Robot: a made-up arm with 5 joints.
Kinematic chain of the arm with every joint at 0, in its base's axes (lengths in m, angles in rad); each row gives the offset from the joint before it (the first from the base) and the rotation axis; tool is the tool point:
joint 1: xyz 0 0 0.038 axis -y
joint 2: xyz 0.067 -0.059 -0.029 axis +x
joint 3: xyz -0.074 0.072 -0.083 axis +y
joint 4: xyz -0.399 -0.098 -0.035 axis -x
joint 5: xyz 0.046 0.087 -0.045 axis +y
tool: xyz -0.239 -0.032 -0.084
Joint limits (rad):
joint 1: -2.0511..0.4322
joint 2: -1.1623..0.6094
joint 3: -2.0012..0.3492
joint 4: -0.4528..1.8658
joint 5: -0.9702..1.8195
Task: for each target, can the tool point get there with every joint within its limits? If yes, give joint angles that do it. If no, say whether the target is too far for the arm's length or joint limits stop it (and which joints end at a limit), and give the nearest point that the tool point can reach.
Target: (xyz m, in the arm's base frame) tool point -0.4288 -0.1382 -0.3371
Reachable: yes | joints -0.2155 -0.4511 -0.9914 0.5456 1.4543
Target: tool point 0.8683 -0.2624 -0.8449
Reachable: no: too far | nearest point 0.4853 -0.1751 -0.4846 | short by 0.533 m
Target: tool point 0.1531 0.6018 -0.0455
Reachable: no: joint limits stop it (at a limit: joint 1, joint 2, joint 5) | nearest point 0.2084 0.3507 -0.1815 | short by 0.291 m
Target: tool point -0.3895 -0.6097 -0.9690
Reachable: no: too far | nearest point -0.2351 -0.3854 -0.5699 | short by 0.483 m
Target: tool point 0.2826 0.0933 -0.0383
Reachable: no: joint limits stop it (at a limit: joint 1, joint 3, joint 4, joint 5) | nearest point 0.3895 0.2145 -0.1280 | short by 0.185 m
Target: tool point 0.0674 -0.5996 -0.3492
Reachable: yes | joints -0.2183 -0.7283 -1.3892 0.8358 -0.6640
